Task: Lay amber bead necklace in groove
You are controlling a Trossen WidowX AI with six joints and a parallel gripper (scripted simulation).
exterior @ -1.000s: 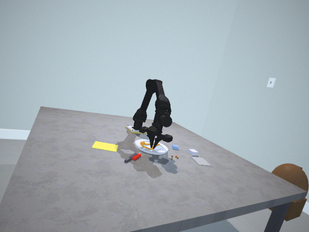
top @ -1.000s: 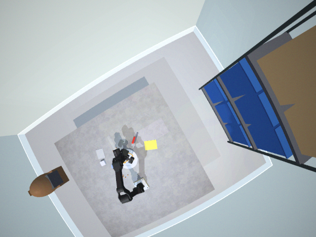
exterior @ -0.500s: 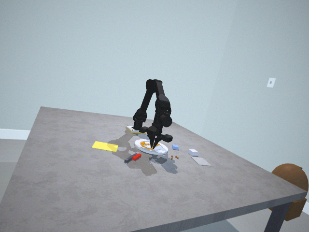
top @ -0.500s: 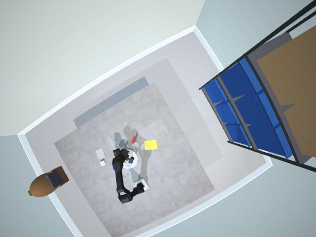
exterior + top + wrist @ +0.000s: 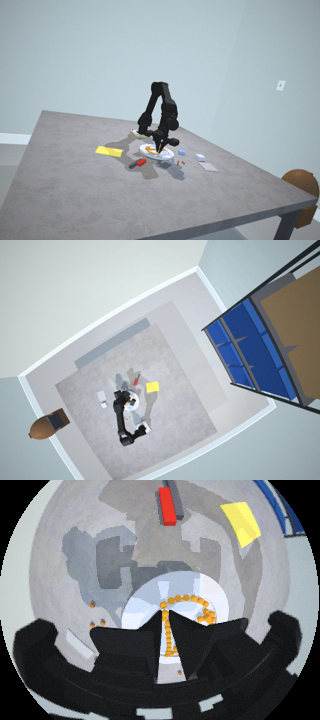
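My gripper tip is 50 mm past the round white bead board, 30 mm to the right of it and 10 mm above it. From my gripper tip the other things lie so: yellow sheet (240 mm to the right, 90 mm behind, 20 mm below); then blue block (200 mm to the left, 10 mm below, 10 mm behind); then grey tool (160 mm to the right, 60 mm ahead, 20 mm below).
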